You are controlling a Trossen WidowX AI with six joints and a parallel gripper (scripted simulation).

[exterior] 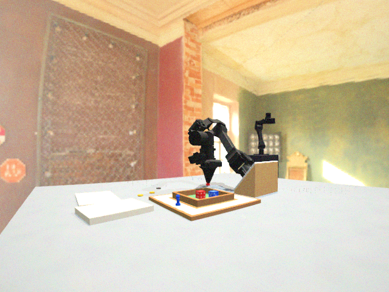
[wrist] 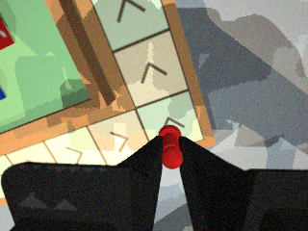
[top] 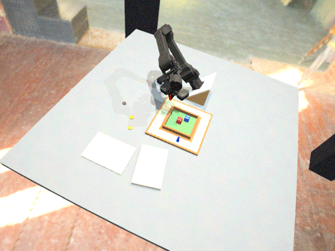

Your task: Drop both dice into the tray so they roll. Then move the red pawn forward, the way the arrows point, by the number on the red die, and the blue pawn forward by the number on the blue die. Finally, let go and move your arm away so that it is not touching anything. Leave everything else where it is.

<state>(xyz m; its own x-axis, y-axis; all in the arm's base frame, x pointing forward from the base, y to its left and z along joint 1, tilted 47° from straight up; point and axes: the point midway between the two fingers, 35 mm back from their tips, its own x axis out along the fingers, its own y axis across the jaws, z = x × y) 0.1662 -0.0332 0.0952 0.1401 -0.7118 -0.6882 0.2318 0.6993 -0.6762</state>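
Now: gripper tip 1 cm below the red pawn. Round my gripper tip: dark disc 21 cm to the right, 15 cm ahead, 4 cm below; blue pawn 21 cm ahead, 16 cm to the left, 2 cm below.
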